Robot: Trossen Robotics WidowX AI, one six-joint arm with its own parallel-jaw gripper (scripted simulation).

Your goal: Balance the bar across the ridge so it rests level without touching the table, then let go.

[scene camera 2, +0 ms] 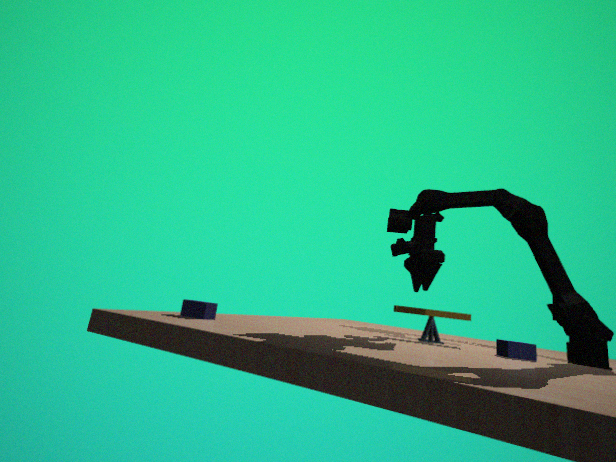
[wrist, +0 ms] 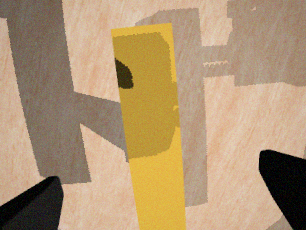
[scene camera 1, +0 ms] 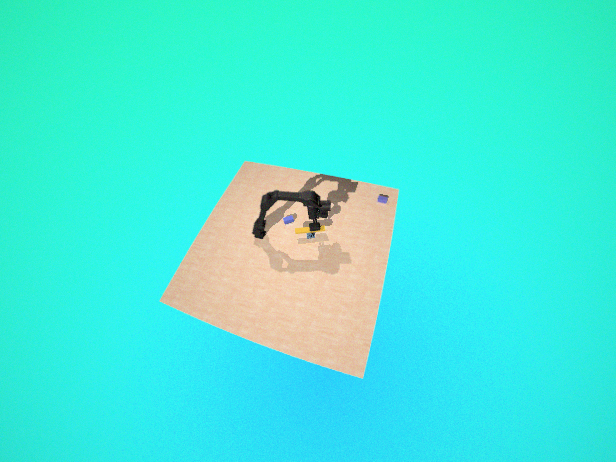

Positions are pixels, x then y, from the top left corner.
Labels:
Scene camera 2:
my gripper: 420, 291
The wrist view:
my gripper: 162, 174
yellow bar: 145, 63

